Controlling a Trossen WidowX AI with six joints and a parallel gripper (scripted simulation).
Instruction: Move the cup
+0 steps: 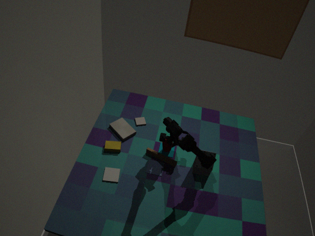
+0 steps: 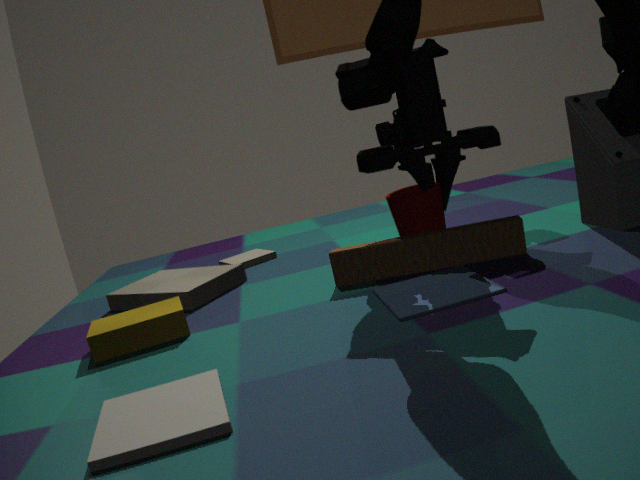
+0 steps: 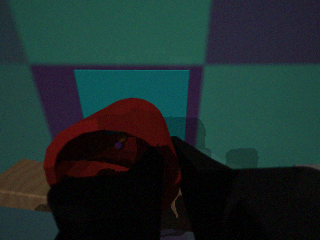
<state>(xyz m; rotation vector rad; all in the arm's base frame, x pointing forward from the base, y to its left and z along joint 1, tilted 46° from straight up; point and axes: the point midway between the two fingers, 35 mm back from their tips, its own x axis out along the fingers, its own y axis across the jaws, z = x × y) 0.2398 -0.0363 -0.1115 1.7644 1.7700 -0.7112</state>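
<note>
The wooden bar lies 9 cm to the left of my gripper tip, 5 cm ahead of it and 4 cm below it. From my gripper tip the other things lie so: pale blue pad (17 cm to the left, 8 cm ahead, 6 cm below); cup (3 cm ahead); grey slab (38 cm ahead, 10 cm to the right, 3 cm below).
</note>
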